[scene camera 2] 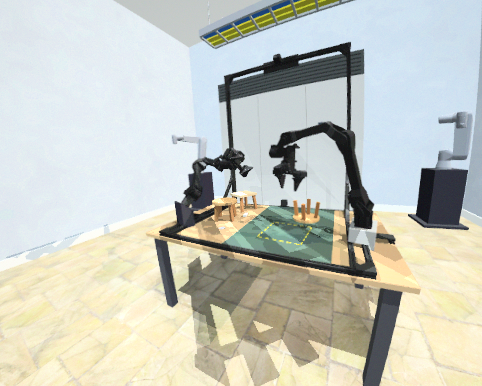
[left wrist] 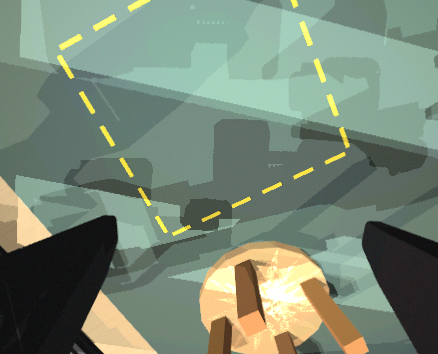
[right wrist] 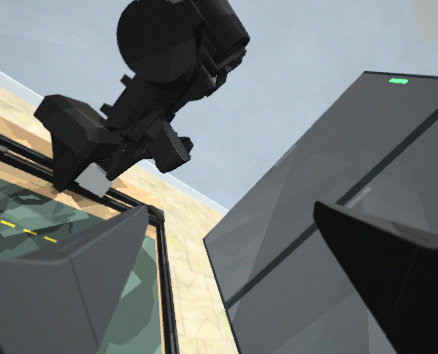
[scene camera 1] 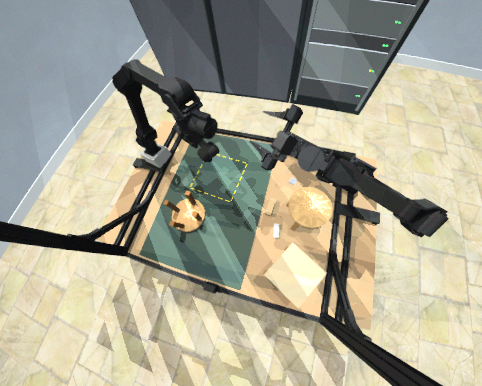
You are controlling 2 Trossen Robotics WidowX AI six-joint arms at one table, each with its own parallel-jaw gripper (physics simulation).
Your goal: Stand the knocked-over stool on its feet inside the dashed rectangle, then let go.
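Seen in the pictures: left gripper, fingertip midpoint: (scene camera 2: pixel 288 189) (left wrist: pixel 241 230) (right wrist: pixel 87 183); right gripper, fingertip midpoint: (scene camera 2: pixel 247 162) (right wrist: pixel 231 210) (scene camera 1: pixel 256 126); left arm's base, link origin: (scene camera 2: pixel 363 224) (right wrist: pixel 105 164) (scene camera 1: pixel 152 150); right arm's base, link origin: (scene camera 2: pixel 184 205).
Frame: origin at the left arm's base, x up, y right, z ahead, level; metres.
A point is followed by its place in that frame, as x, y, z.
The stool (scene camera 1: pixel 189 214) @[-0.071, 0.185, 0.324] (scene camera 2: pixel 306 218) @[-0.065, 0.142, 0.299] (left wrist: pixel 280 305) @[-0.071, 0.195, 0.335] rests upside down on its round wooden seat, legs pointing up. It stands outside the dashed yellow rectangle (scene camera 1: pixel 231 201) (scene camera 2: pixel 301 244) (left wrist: pixel 241 202), beyond its lower left side in scene camera 1. My left gripper (scene camera 2: pixel 289 188) @[0.129, -0.020, 0.337] (left wrist: pixel 241 230) @[0.129, -0.020, 0.337] is open and empty, high above the mat; its fingers frame the stool's seat from above in the left wrist view, without touching it. My right gripper (scene camera 1: pixel 263 130) @[0.275, -0.099, 0.521] (right wrist: pixel 231 210) @[0.275, -0.099, 0.521] is open and empty, raised near the table's far edge in scene camera 1, away from the stool.
The green mat (scene camera 1: pixel 215 265) @[-0.086, 0.319, 0.534] lies under the stool and rectangle. A round-topped stool (scene camera 1: pixel 310 206) @[0.034, -0.035, 0.775] (scene camera 2: pixel 224 202) @[0.035, -0.079, 0.733] and a square-topped one (scene camera 1: pixel 296 274) @[0.034, 0.210, 0.815] (scene camera 2: pixel 244 194) @[0.034, 0.170, 0.769] stand upright beside it. A white block (scene camera 1: pixel 276 230) @[-0.078, 0.078, 0.698] and a wooden block (scene camera 1: pixel 271 206) @[-0.074, -0.009, 0.636] lie near them. Black rails edge the table.
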